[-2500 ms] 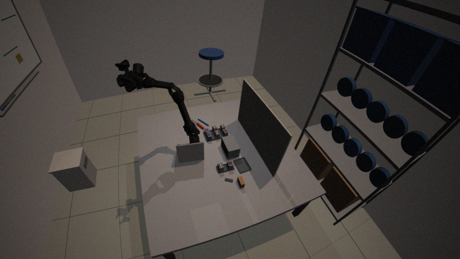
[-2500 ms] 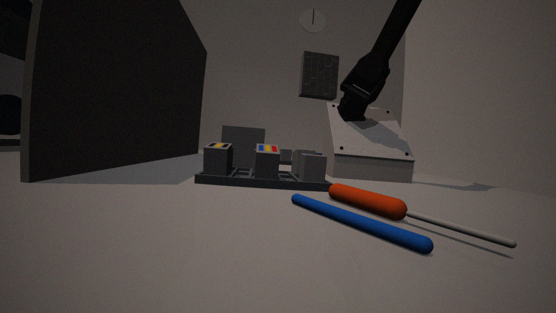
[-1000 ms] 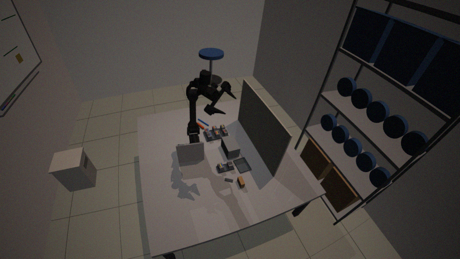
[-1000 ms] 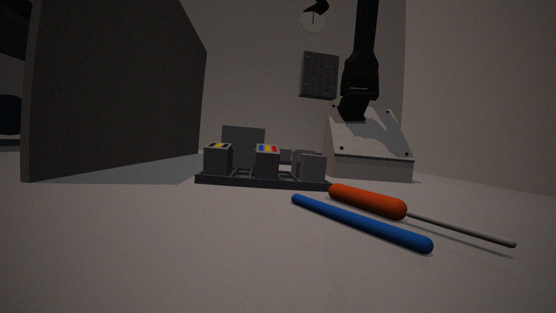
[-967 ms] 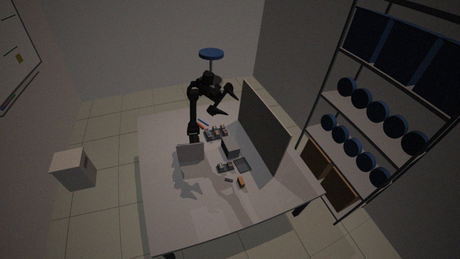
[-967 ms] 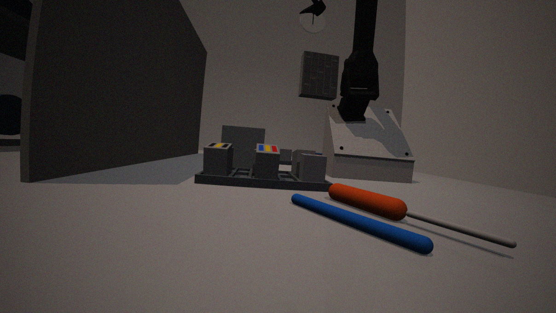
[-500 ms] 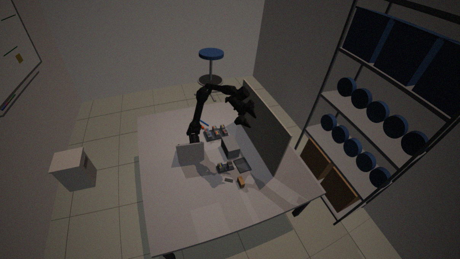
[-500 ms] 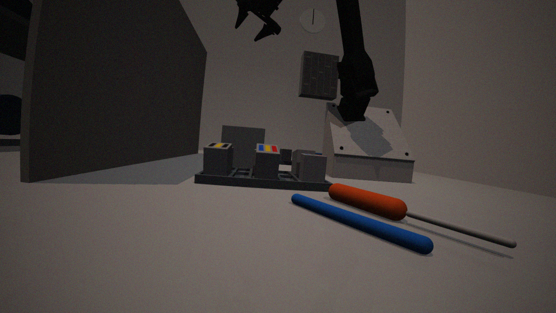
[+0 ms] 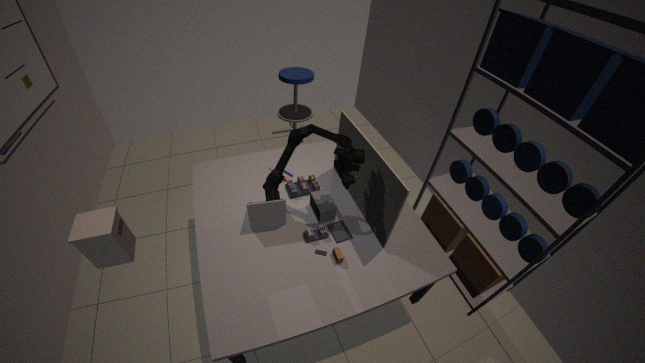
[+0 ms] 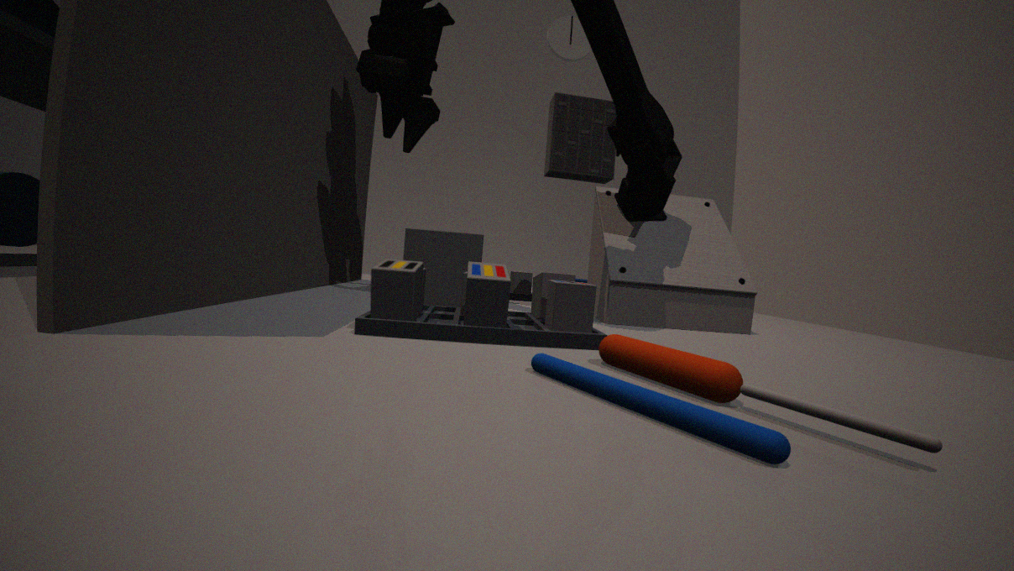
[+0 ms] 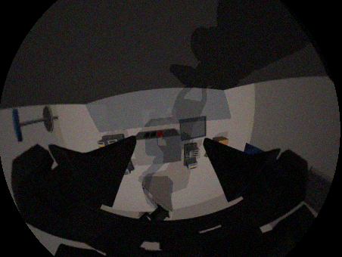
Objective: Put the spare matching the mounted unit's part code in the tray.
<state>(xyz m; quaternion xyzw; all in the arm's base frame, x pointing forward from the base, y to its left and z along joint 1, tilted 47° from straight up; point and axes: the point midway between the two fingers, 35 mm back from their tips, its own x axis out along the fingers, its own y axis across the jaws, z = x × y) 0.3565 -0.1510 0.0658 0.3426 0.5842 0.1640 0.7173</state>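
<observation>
My gripper tip is 6 cm past the grey spare, 22 cm to the right of it and 20 cm above it. Also, from my gripper tip: mounted unit (9 cm behind, 4 cm to the left, 19 cm below); upright board (13 cm ahead, 3 cm to the left, 1 cm below); tray (6 cm behind, 13 cm to the right, 23 cm below).
</observation>
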